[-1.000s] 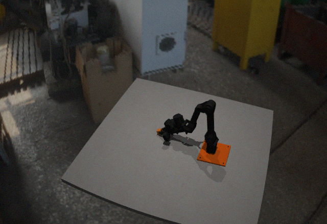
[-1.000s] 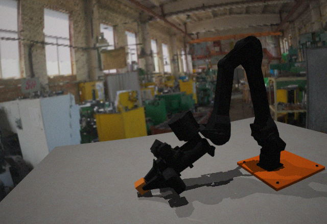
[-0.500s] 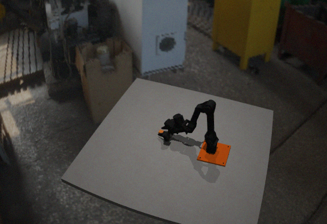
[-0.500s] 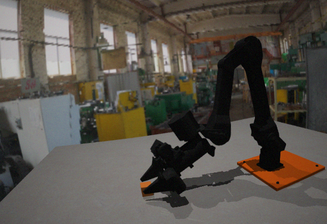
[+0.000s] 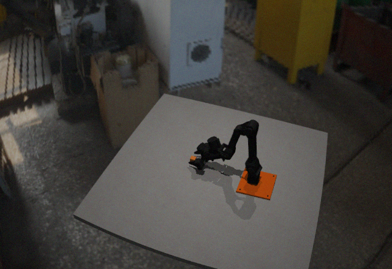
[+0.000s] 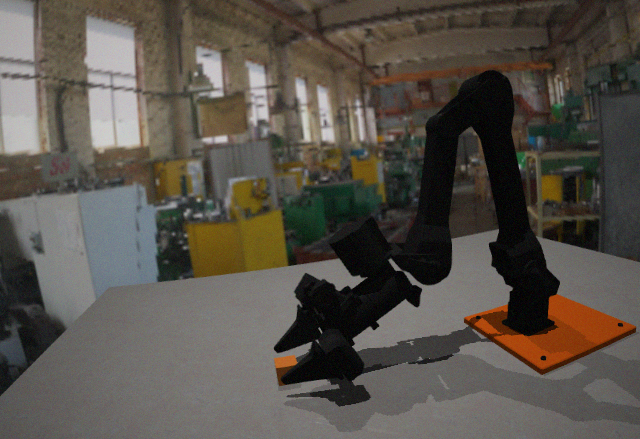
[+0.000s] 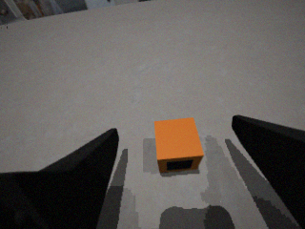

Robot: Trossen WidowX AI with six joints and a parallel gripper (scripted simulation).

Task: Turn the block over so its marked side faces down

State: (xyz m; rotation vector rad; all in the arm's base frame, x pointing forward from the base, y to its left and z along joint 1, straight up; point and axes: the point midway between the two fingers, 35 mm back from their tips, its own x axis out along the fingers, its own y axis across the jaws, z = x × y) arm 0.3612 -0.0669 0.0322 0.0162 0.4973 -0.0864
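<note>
Now: gripper tip 20 mm past the orange block and 10 mm above it.
</note>
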